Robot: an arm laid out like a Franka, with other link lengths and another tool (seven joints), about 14 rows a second.
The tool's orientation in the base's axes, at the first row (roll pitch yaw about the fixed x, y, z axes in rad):
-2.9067 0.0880 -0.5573
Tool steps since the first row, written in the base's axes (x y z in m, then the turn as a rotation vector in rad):
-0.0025 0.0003 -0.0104 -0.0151 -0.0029 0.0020
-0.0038 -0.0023 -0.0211 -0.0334 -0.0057 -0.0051
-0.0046 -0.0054 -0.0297 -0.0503 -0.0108 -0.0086
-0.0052 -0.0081 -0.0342 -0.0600 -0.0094 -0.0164
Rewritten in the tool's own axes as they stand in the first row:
-0.0014 0.0035 0.0100 -0.0114 0.0099 -0.0034
-0.0001 0.0088 0.0197 -0.0248 0.0236 0.0019
0.0016 0.0137 0.0272 -0.0361 0.0375 0.0032
0.0029 0.0173 0.0309 -0.0443 0.0434 0.0106

